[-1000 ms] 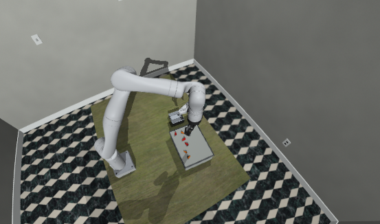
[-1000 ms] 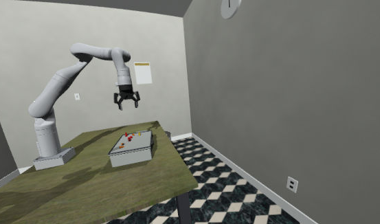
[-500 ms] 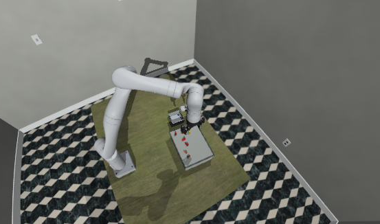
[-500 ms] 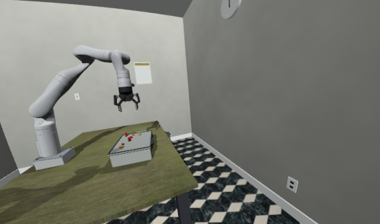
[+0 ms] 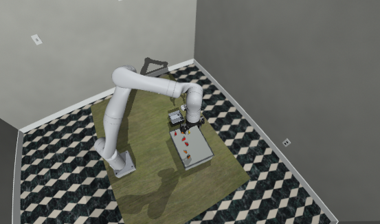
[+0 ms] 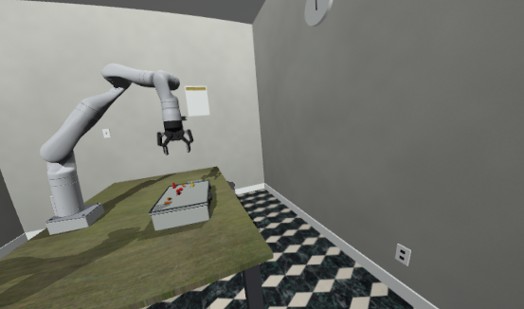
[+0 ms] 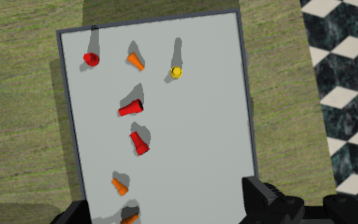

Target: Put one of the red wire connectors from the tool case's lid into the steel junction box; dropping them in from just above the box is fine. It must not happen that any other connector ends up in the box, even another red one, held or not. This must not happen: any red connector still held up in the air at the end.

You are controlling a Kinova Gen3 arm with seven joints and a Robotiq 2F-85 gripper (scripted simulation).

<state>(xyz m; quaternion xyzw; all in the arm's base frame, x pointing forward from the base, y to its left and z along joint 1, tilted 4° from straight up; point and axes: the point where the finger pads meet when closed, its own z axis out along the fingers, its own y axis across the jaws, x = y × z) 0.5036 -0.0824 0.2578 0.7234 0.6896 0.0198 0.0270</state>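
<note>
The yellow connector is 19 cm below my hand, 8 cm to the left of it and 3 cm ahead of it. Also, from my hand: tool case: 22 cm below.
</note>
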